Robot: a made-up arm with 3 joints. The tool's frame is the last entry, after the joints. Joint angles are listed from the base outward. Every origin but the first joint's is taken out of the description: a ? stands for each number. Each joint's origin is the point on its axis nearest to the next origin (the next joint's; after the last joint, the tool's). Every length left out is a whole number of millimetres.
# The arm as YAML. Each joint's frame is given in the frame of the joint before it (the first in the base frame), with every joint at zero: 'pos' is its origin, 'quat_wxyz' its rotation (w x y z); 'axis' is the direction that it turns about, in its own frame. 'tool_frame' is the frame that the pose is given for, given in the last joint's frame.
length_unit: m
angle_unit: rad
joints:
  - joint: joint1
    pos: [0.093, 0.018, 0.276]
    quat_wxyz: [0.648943, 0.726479, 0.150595, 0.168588]
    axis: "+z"
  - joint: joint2
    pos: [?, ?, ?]
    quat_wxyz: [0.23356, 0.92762, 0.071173, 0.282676]
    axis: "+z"
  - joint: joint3
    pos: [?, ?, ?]
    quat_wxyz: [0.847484, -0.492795, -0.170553, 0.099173]
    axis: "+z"
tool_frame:
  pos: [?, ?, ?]
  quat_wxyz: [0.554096, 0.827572, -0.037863, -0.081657]
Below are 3 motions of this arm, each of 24 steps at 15 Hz.
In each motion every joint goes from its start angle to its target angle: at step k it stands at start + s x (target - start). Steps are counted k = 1, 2, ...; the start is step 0. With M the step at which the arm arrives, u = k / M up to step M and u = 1 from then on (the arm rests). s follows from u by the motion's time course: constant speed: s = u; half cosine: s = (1 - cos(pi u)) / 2; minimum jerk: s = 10 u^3 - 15 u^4 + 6 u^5.
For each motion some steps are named. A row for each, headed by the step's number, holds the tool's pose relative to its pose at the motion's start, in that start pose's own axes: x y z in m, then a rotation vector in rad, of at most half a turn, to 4 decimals.
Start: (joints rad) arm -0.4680 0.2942 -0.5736
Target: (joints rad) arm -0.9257 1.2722 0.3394
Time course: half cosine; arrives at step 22
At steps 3, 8, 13, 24:
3: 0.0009 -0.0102 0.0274 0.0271 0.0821 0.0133
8: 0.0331 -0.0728 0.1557 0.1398 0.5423 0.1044
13: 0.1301 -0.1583 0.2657 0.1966 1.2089 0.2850
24: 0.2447 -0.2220 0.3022 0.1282 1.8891 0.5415

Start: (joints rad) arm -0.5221 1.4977 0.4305
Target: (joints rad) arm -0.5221 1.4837 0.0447
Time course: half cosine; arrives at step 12
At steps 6, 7, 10, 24:
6: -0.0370 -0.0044 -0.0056 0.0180 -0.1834 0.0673
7: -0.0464 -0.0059 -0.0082 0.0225 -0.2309 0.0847
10: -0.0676 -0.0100 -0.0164 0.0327 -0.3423 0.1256
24: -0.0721 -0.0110 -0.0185 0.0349 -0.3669 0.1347

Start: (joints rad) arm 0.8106 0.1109 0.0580
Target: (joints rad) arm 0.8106 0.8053 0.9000
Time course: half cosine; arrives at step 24
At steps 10, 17, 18, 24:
10: -0.0036 -0.0369 0.0681 -0.0040 0.4836 0.0505
17: -0.0067 -0.0811 0.1111 -0.0986 1.0384 0.1350
18: -0.0080 -0.0863 0.1141 -0.1157 1.0997 0.1462
24: -0.0140 -0.1025 0.1218 -0.1751 1.2797 0.1812

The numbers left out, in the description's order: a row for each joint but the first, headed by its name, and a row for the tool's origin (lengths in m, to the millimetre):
joint2: 0.1 0.009 0.0
joint3: -0.383 0.332 0.0
tool: -0.044 -0.204 0.0

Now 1 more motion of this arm.
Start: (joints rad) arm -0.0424 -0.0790 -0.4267
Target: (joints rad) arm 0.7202 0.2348 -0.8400
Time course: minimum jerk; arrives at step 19
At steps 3, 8, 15, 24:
3: 0.0044 0.0032 0.0011 0.0044 -0.0160 -0.0120
8: 0.0516 0.0334 0.0123 0.0433 -0.1931 -0.1385
15: 0.1349 0.0731 0.0307 0.0717 -0.5459 -0.3587
24: 0.1444 0.0766 0.0325 0.0710 -0.5889 -0.3832

